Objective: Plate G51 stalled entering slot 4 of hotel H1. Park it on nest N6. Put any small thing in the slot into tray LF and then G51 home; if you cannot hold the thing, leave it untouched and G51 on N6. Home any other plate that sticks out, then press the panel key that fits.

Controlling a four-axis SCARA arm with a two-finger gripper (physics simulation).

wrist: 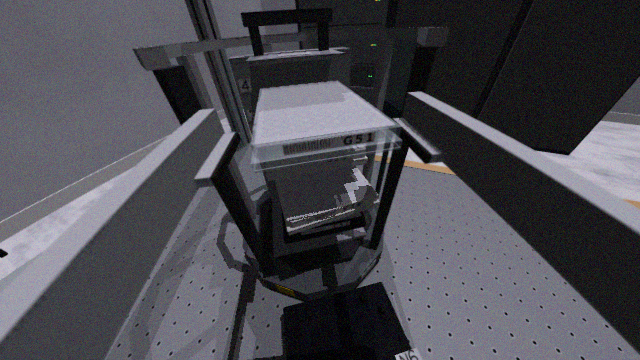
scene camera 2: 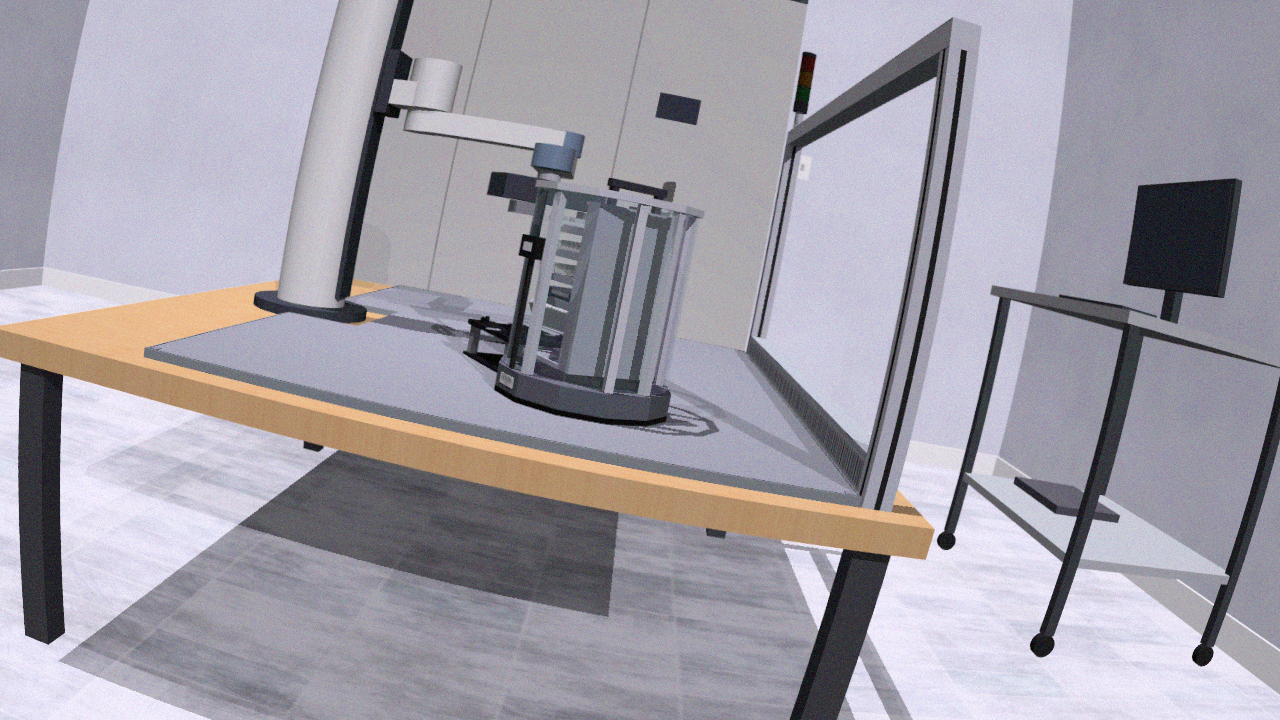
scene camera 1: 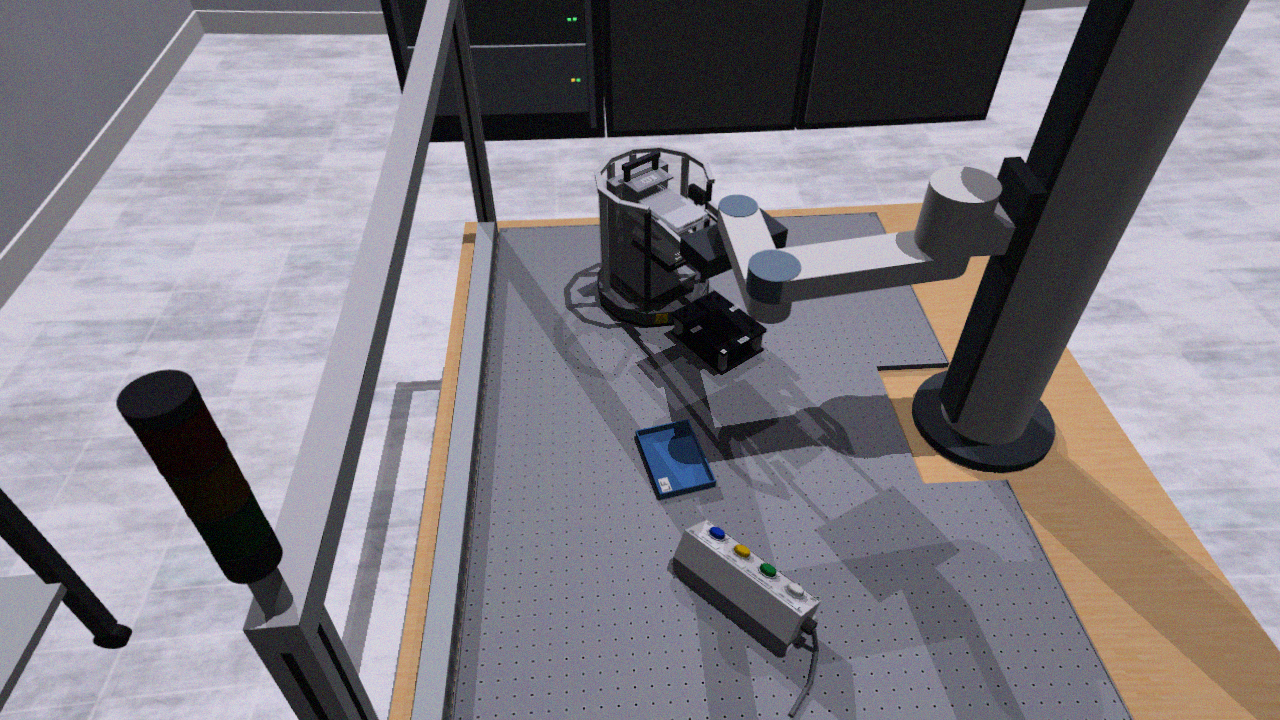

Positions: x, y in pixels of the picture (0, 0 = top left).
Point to a round plate rack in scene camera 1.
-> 633, 288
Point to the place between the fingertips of my gripper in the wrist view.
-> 315, 115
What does the clear plate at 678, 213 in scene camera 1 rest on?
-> A round plate rack.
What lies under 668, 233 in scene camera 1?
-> My gripper.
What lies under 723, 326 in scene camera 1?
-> A black nest.
